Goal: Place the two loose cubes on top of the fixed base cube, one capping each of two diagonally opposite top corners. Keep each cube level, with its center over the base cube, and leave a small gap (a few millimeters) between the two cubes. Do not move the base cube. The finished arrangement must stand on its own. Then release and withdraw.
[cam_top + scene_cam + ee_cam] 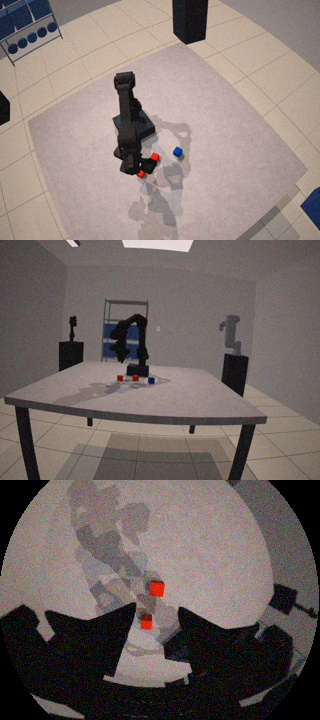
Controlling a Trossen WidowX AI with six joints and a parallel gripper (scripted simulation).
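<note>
Right now my gripper tip is 220 mm to the right of the blue cube, 110 mm above it and 30 mm past it.
</note>
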